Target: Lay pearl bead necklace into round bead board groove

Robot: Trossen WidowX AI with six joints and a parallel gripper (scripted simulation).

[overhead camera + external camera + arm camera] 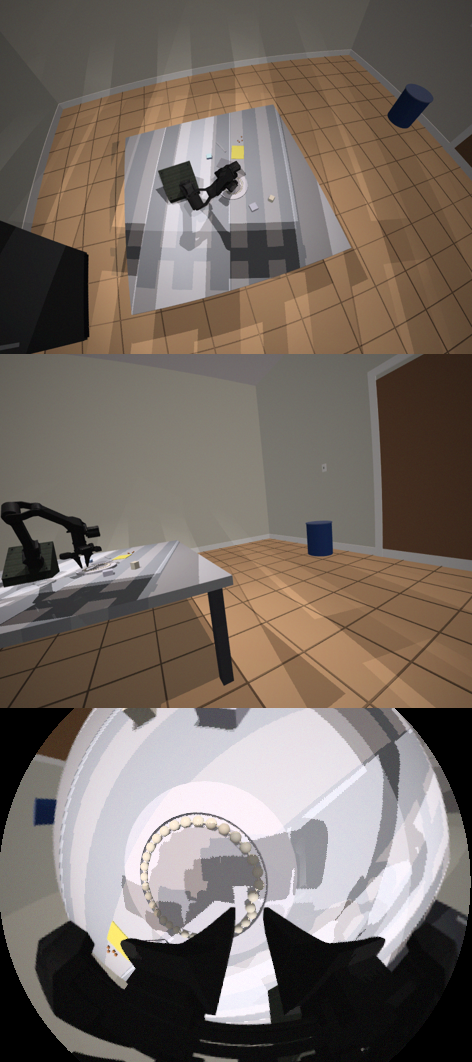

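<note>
My gripper tip is now 50 mm short of the round bead board, 20 mm above it and 10 mm to the right of it. From my gripper tip the other things lie so: grey card 190 mm to the left, 70 mm ahead, 20 mm below; then blue block 300 mm to the left, 20 mm below, 20 mm behind; then white block 180 mm to the right, 120 mm ahead, 10 mm below.
</note>
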